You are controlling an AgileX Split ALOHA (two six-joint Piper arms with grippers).
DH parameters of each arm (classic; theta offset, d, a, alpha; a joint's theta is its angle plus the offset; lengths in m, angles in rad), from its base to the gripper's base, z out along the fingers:
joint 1: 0 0.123 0 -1.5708
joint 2: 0.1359 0 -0.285 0
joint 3: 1.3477 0 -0.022 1.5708
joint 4: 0 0.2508 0 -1.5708
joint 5: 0 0 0.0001 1.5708
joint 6: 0 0.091 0 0
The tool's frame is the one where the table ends.
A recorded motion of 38 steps. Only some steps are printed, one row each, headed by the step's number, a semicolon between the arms.
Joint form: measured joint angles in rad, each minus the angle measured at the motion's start. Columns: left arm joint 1, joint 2, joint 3, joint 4, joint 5, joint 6; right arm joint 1, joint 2, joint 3, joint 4, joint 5, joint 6.
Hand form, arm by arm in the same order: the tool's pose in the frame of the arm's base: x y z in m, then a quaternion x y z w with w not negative. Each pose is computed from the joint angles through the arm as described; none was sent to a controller.
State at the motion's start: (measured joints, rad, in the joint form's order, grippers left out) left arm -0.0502 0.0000 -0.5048 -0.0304 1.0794 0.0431; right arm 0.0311 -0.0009 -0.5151 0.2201 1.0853 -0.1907
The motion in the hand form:
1: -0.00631 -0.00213 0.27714 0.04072 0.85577 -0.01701 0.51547; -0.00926 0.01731 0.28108 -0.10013 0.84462 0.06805 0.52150
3: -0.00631 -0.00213 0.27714 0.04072 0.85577 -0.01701 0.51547; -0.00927 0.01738 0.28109 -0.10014 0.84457 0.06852 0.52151
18: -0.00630 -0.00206 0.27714 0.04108 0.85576 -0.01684 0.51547; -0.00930 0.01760 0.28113 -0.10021 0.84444 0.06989 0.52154
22: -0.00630 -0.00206 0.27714 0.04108 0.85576 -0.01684 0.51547; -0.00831 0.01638 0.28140 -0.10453 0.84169 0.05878 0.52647
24: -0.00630 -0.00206 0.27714 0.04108 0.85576 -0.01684 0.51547; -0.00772 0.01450 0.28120 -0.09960 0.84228 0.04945 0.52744
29: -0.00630 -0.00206 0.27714 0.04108 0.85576 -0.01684 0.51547; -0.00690 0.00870 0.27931 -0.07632 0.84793 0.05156 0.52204
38: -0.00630 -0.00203 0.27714 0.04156 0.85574 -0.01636 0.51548; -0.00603 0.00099 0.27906 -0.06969 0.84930 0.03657 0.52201
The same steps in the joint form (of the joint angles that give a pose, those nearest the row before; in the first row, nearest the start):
1: 0.0000 0.0000 0.0000 0.0000 0.0000 0.0000; -0.0009 0.0009 0.0000 0.0000 0.0000 0.0000
3: 0.0000 0.0000 0.0000 0.0000 0.0000 0.0000; -0.0009 0.0009 0.0000 0.0009 0.0000 0.0000
18: -0.0009 0.0000 0.0000 0.0008 0.0000 0.0000; -0.0009 0.0009 0.0000 0.0037 0.0000 0.0000
22: -0.0009 0.0000 0.0000 0.0008 0.0000 0.0000; -0.0009 0.0009 0.0021 -0.0107 -0.0132 -0.0138
24: -0.0009 0.0000 0.0000 0.0008 0.0000 0.0000; -0.0009 0.0009 0.0032 -0.0344 -0.0180 -0.0040
29: -0.0009 0.0000 0.0000 0.0008 0.0000 0.0000; 0.0438 0.0008 0.0077 -0.1045 -0.0189 0.0922
38: -0.0009 0.0000 0.0000 0.0011 0.0000 0.0012; 0.0990 0.0008 0.0078 -0.1979 -0.0211 0.1582

